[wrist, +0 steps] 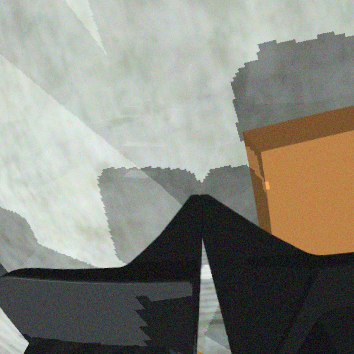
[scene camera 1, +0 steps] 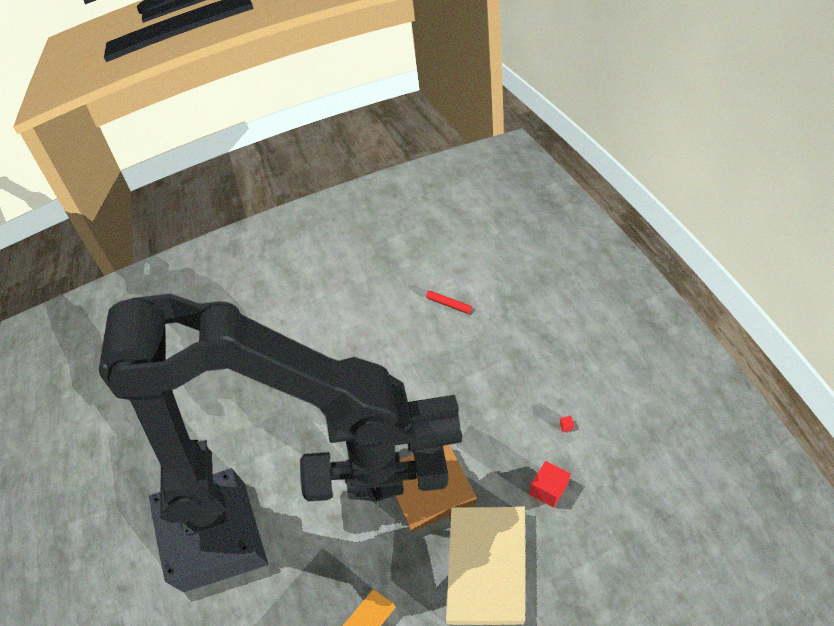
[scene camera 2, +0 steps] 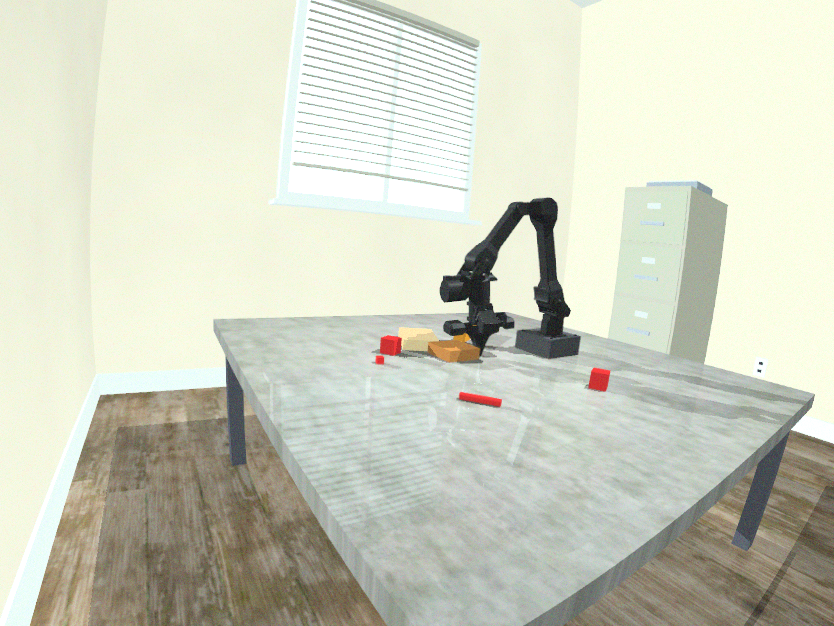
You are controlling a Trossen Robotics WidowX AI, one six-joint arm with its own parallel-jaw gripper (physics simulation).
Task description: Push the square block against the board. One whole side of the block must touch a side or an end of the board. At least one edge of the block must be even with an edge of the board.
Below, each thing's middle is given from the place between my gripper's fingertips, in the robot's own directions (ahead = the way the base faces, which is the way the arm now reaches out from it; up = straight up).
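There's a square orange-brown block point(scene camera 1: 420, 508), and my hand is 10 mm below it, 80 mm short of it and 20 mm to the left of it. As for the pale tan board point(scene camera 1: 487, 544), that's 10 mm above my hand, 110 mm ahead of it and 160 mm to the right.
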